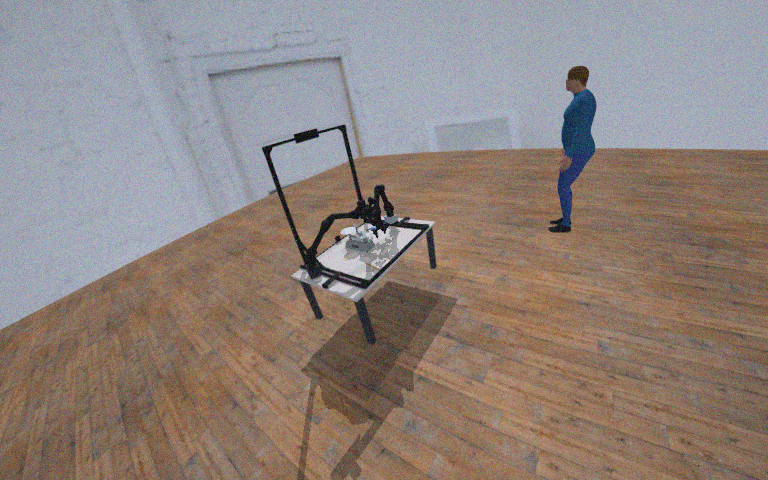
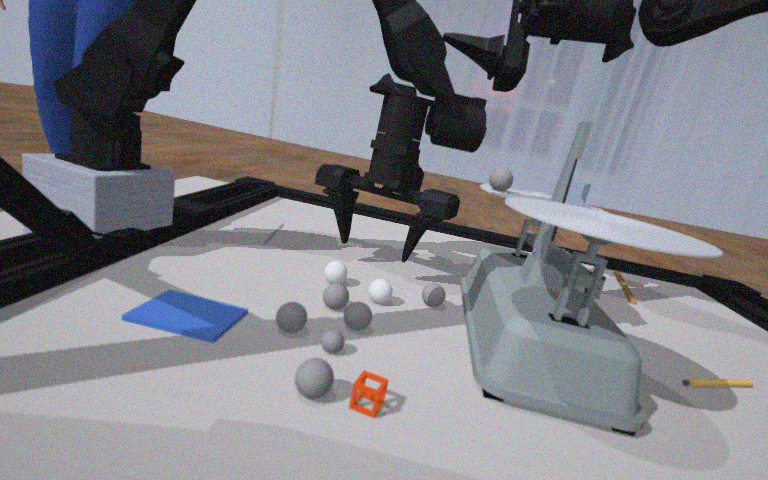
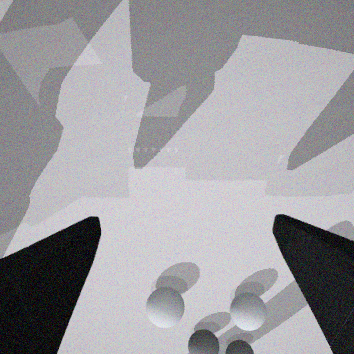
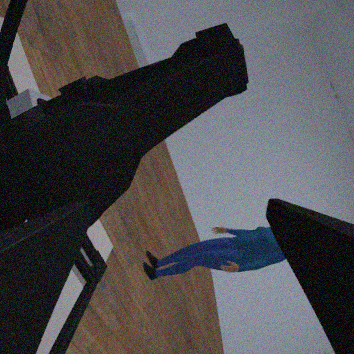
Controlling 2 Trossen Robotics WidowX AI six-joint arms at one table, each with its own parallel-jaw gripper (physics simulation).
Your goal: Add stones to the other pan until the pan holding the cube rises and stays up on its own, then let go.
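Observation:
The grey-green balance scale stands on the table. A grey stone rests on its far pan; no stone shows on the near pan. A pale bluish piece shows behind the near pan; I cannot tell if it is the cube. Loose stones lie left of the scale, among them a white stone, another white stone and a grey stone. My left gripper is open and empty above the table behind them. My right gripper is open and empty, raised high.
An orange open-frame cube lies beside a large grey stone. A flat blue pad is at the left. A yellow stick and a brown stick lie right of the scale. A person stands beyond the table.

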